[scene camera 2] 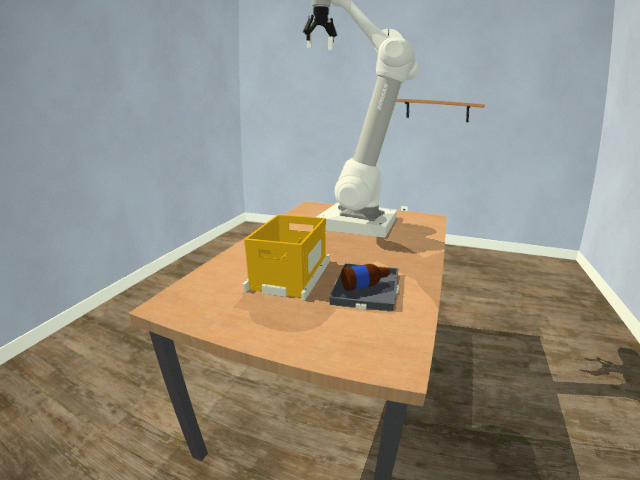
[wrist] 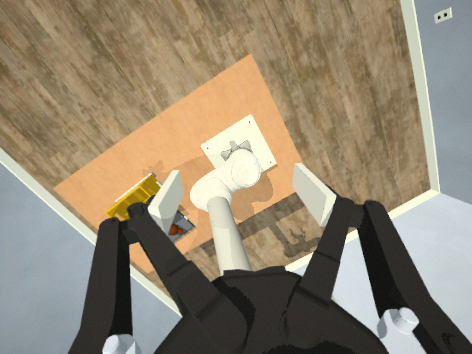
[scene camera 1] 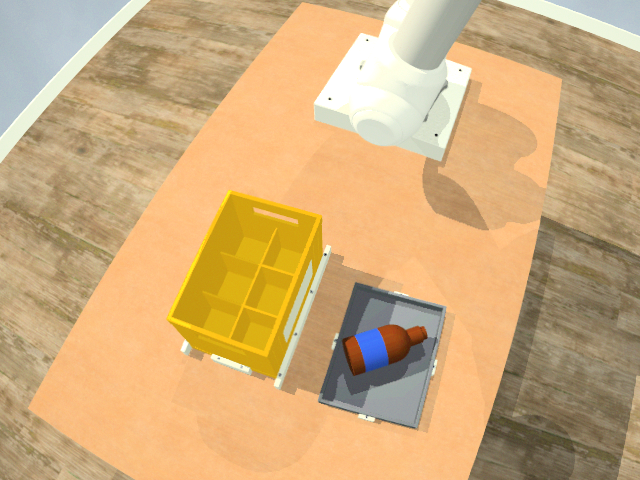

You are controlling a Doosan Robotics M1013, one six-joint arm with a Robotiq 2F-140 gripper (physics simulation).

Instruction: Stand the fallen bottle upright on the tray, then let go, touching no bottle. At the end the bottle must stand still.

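Note:
A brown bottle with a blue label lies on its side on the grey tray. Its neck points to the right in both scene views, near the tray's right wall. In the wrist view a small part of the bottle shows behind the left finger. My gripper is open and empty, high above the table and well apart from the bottle. The gripper does not show in scene camera 1.
A yellow crate with dividers and empty compartments stands left of the tray, held by white rails. My arm's white base stands at the table's far end. A wall shelf hangs behind.

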